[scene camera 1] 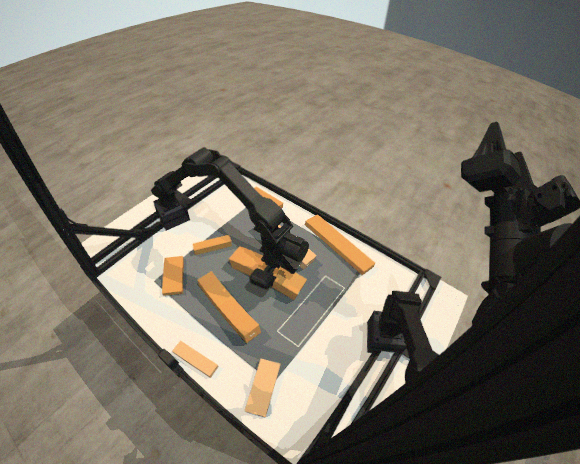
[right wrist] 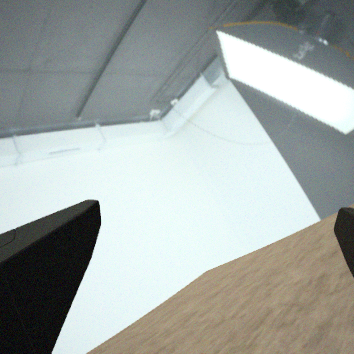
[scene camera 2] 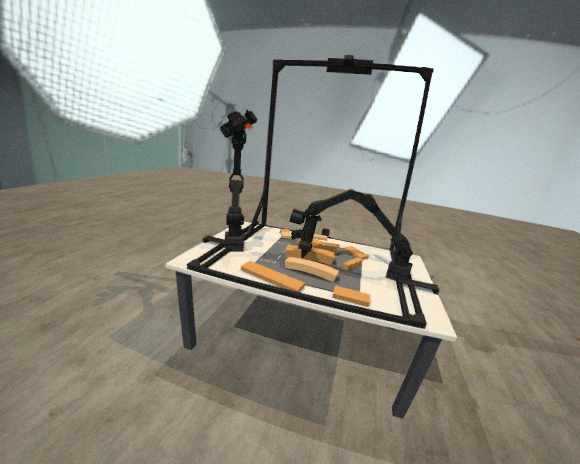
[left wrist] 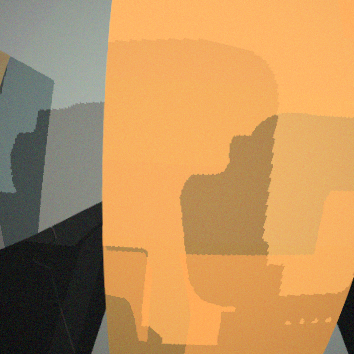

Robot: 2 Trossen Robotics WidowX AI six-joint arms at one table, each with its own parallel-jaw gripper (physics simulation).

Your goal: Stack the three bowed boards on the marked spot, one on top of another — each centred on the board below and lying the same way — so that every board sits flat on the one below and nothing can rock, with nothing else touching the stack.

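Frame: origin at the left arm's base, x ahead, y left, z up, level; centimetres.
Seen in the pictures: left gripper, fingertip midpoint: (scene camera 1: 276,278) (scene camera 2: 302,255) (left wrist: 218,209); right gripper, fingertip midpoint: (scene camera 1: 507,138) (right wrist: 221,216) (scene camera 2: 239,114); left arm's base, origin of the base link: (scene camera 1: 169,203) (scene camera 2: 401,263); right arm's base, origin of the base link: (scene camera 1: 391,327) (scene camera 2: 234,234).
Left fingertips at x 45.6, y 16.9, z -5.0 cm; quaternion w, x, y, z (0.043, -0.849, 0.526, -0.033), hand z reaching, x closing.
Offsets run from my left fingertips to a thing's top centre. "spot": to the spot under its first point. Level surfaces: height alone.
My left gripper (scene camera 1: 262,277) (scene camera 2: 305,250) is down on the grey mat {dz -1.8 cm} (scene camera 1: 271,318), shut across the width of an orange bowed board {dx -3.4, dy -1.6, dz +3.7 cm} (scene camera 1: 290,283) (scene camera 2: 324,256) (left wrist: 211,105) that lies on the mat. In the left wrist view the board fills the space between the two fingers. A second, plainly arched board (scene camera 1: 228,306) (scene camera 2: 312,269) lies to the left of it in scene camera 1. A long board {dx -0.6, dy +26.9, dz +0.6 cm} (scene camera 1: 340,244) (scene camera 2: 272,276) lies at the mat's back right. The white-outlined marked spot {spot: dx +11.1, dy +2.2, dz -1.8 cm} (scene camera 1: 302,303) holds nothing. My right gripper (scene camera 1: 493,138) (scene camera 2: 241,121) (right wrist: 221,216) is open, raised high and pointing upward.
Several smaller orange boards lie about: two at the left (scene camera 1: 172,274) (scene camera 1: 212,244), two at the front {spot: dx +9.4, dy -33.3, dz -0.6 cm} (scene camera 1: 194,358) {spot: dx +26.3, dy -22.2, dz -0.5 cm} (scene camera 1: 262,388), and two behind the left arm (scene camera 1: 269,196) (scene camera 1: 308,258). A black frame (scene camera 1: 380,250) borders the white table {dz -2.4 cm} (scene camera 1: 316,391).
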